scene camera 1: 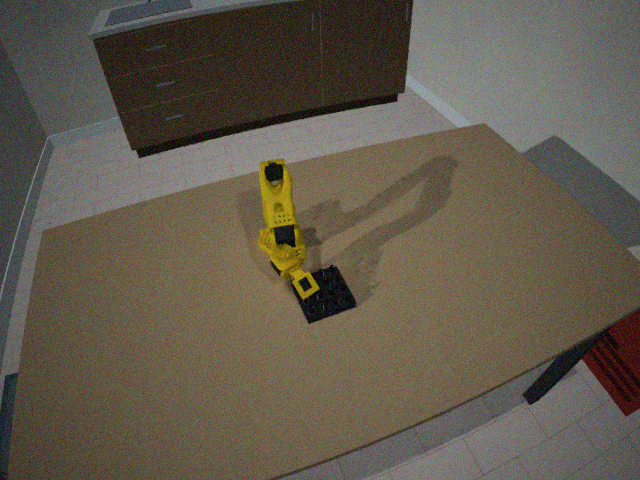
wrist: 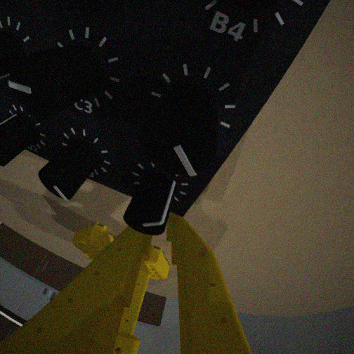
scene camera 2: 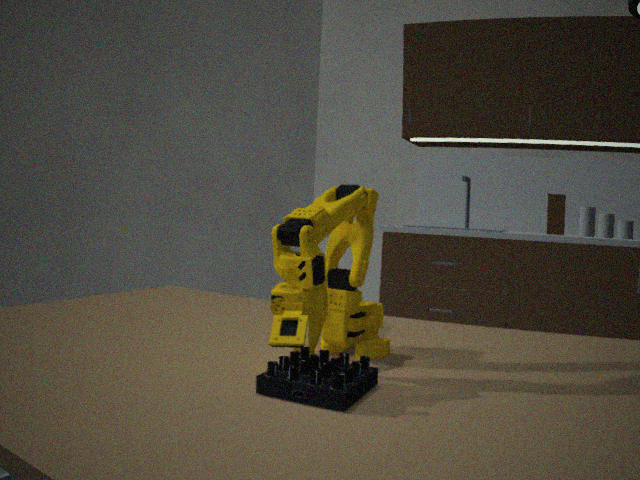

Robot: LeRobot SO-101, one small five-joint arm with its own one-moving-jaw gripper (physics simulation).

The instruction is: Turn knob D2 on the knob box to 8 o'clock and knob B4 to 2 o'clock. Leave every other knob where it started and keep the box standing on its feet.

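Seen in the pictures: hand at its tool point: (scene camera 1: 292,276) (scene camera 2: 307,355); arm's base at its link origin: (scene camera 2: 349,353).
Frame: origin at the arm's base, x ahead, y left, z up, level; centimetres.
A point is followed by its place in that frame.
The black knob box (scene camera 1: 334,310) {x 22.8, y 4.4, z 1.9 cm} (scene camera 2: 305,393) {x 22.7, y 4.8, z 1.4 cm} stands flat on the table, with rows of upright black knobs. In the wrist view the B4 label (wrist: 227,26) shows at the top; the B4 knob is mostly out of view. The knob that seems to be D2 (wrist: 9,142) is at the left edge, its label hard to read. My gripper (wrist: 162,231) (scene camera 2: 312,352) is shut and empty, its tips close together just beyond the corner knob (wrist: 147,210), apparently D4. Whether they touch it is unclear. In scene camera 1 the tips are hidden.
The yellow arm (scene camera 1: 279,206) {x -6.6, y 1.6, z 7.0 cm} (scene camera 2: 330,217) {x 10.6, y 0.9, z 20.2 cm} stands behind the box on the wooden table (scene camera 1: 155,361) {x 21.1, y -33.8, z 0.0 cm} (scene camera 2: 155,361) {x 21.3, y -19.0, z 0.0 cm}. Other tall knobs, such as the one apparently D3 (wrist: 62,177), stand close by. Kitchen cabinets (scene camera 1: 258,67) (scene camera 2: 491,279) are in the background.
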